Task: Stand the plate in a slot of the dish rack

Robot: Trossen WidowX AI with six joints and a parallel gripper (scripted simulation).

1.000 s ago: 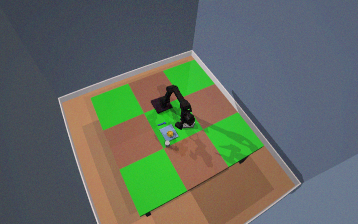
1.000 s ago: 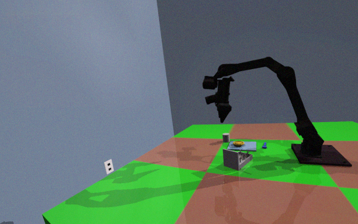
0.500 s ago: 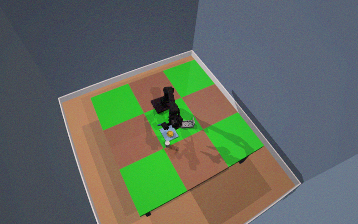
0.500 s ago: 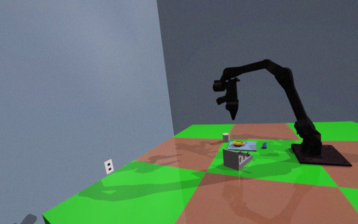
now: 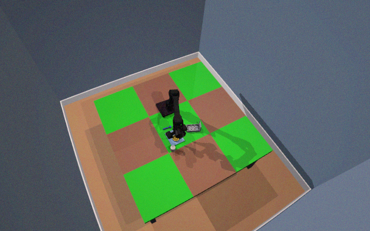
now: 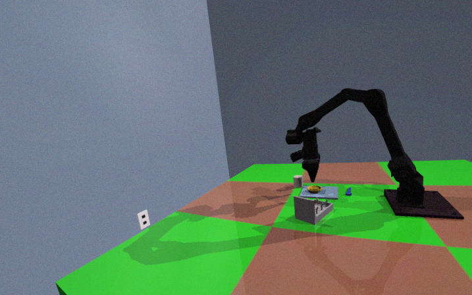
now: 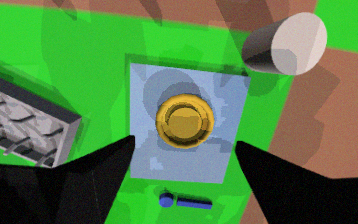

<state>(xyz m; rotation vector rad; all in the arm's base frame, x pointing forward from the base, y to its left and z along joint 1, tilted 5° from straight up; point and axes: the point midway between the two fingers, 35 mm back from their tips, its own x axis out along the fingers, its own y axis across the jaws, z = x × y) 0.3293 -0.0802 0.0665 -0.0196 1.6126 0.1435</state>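
Now: the yellow plate 50 mm below my gripper tip. Also, from my gripper tip: light blue mat 20 mm behind, 10 mm to the right, 60 mm below; then blue spoon 140 mm behind, 20 mm to the right, 60 mm below; then white cup 90 mm ahead, 70 mm to the right, 40 mm below.
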